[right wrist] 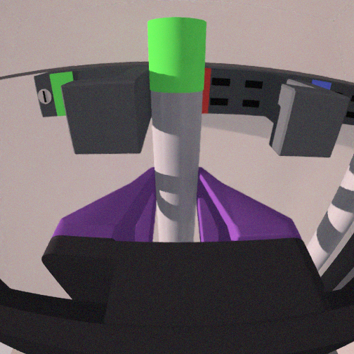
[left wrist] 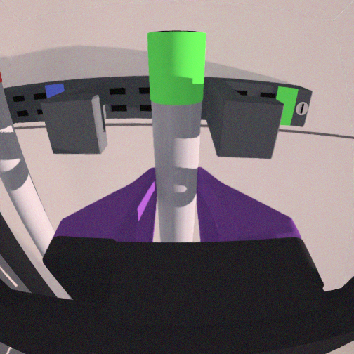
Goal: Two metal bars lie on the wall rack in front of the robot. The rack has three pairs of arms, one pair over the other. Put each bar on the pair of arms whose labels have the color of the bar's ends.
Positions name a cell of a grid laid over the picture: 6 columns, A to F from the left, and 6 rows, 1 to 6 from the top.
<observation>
In view: my left gripper (left wrist: C3), my right gripper (right wrist: C3), a green-ended bar (right wrist: C1) and a pale wall (left wrist: F1).
The green-ended bar shows as well in the left wrist view (left wrist: C1). The pale wall also shows in the right wrist view (right wrist: F1).
</observation>
